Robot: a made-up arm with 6 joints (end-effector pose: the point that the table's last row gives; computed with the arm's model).
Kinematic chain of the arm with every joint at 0, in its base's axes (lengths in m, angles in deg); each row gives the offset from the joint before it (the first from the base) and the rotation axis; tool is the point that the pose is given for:
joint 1: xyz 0 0 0.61 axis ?
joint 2: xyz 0.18 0 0 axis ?
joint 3: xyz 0 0 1.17 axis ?
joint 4: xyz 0 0 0.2 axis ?
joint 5: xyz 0.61 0 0 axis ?
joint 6: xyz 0.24 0 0 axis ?
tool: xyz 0 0 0
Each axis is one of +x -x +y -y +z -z.
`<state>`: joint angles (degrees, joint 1 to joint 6).
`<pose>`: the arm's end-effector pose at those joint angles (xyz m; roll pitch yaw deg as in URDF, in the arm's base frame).
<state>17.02 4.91 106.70 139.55 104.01 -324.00</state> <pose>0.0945 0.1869 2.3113 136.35 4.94 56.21</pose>
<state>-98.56 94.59 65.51 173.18 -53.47 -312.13</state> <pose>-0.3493 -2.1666 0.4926 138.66 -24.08 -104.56</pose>
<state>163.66 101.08 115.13 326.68 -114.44 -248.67</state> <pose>-1.7797 0.3967 0.5260 -9.22 56.97 -82.91</pose>
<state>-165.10 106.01 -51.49 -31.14 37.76 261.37</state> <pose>-0.6868 -0.1041 -0.3197 -30.65 51.88 45.77</pose>
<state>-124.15 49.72 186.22 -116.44 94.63 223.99</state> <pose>-0.5027 -0.3596 1.7052 -1.63 -15.45 168.04</pose>
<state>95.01 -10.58 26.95 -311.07 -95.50 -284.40</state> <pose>0.1441 0.4186 2.1518 -122.66 35.24 28.26</pose>
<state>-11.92 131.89 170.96 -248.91 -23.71 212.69</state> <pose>1.4953 -0.4077 0.5340 57.12 -43.58 -43.11</pose>
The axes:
joint 1: +z
joint 2: +y
joint 3: -y
joint 4: -x
joint 5: -y
joint 6: -x

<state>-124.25 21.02 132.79 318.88 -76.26 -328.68</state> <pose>-0.0588 -0.3588 2.3125 -47.59 -29.47 -77.05</pose>
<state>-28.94 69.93 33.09 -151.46 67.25 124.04</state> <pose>1.5632 -0.9852 0.5946 -70.36 61.67 -140.74</pose>
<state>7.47 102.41 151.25 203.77 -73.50 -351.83</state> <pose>1.4354 0.2818 1.1394 17.55 -52.31 148.26</pose>
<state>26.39 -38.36 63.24 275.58 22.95 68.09</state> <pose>-0.7810 -0.4915 2.2994 138.49 -63.43 -93.42</pose>
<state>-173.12 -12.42 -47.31 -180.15 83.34 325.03</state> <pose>-0.4264 -0.0521 1.3563 34.71 61.77 6.57</pose>
